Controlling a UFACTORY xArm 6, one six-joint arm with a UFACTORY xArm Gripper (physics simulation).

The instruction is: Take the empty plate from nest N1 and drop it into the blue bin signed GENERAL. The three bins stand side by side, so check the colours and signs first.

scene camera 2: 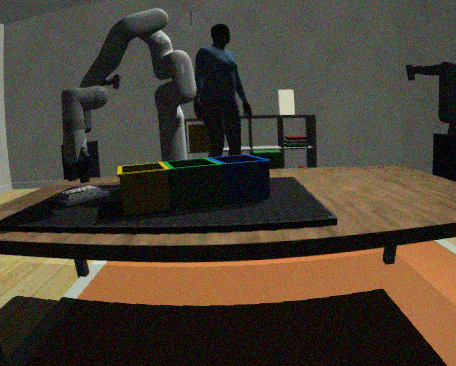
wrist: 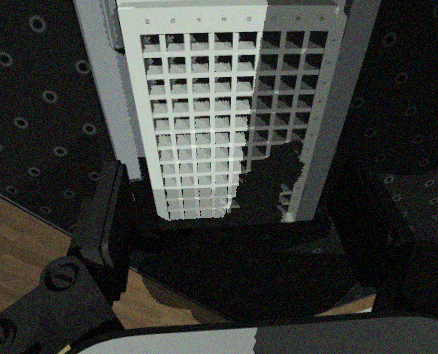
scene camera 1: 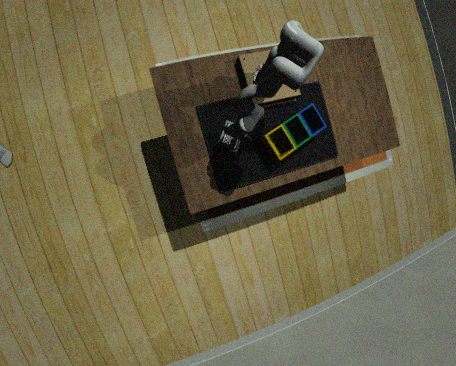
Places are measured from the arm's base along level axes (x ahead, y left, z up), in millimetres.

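Where they show: gripper, fingertip midpoint: (scene camera 2: 78, 181) (wrist: 236, 183).
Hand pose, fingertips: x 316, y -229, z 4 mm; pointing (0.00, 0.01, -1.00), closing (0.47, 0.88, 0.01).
Note:
After its pixels a point has its place.
The empty plate (scene camera 1: 228, 135) @[y -248, x 311, z -35 mm] (scene camera 2: 86, 190) @[y -204, x 312, z -26 mm] (wrist: 200, 105) @[y -234, x 295, z -30 mm] is pale, with a grid of square wells. It lies in a grey nest (wrist: 107, 95) @[y -270, x 275, z -38 mm]; no N1 label is legible. My gripper (scene camera 2: 77, 177) @[y -229, x 316, z 4 mm] (wrist: 236, 183) @[y -229, x 316, z 4 mm] is open and empty, fingers pointing down. In the wrist view the fingers stand either side of the plate's near end; in scene camera 2 they are slightly above it. Shadow covers part of the plate. The blue bin (scene camera 1: 320, 114) (scene camera 2: 246, 182) is at the right end of the row, beside the green one. No sign is readable.
The green bin (scene camera 1: 293, 118) @[y 167, x 246, z -5 mm] (scene camera 2: 196, 187) @[y 184, x 403, z -1 mm] is in the middle and the yellow bin (scene camera 1: 273, 148) @[y -15, x 421, z 50 mm] (scene camera 2: 145, 194) @[y 73, x 460, z -5 mm] is nearest the nest. All stand on a black mat (scene camera 1: 320, 147) @[y 366, x 440, z -50 mm] (scene camera 2: 300, 210) @[y 430, x 440, z -50 mm] on the wooden table (scene camera 1: 360, 90) @[y 787, x 52, z -63 mm] (scene camera 2: 380, 200) @[y 666, x 316, z -63 mm]. A person (scene camera 2: 218, 75) stands behind.

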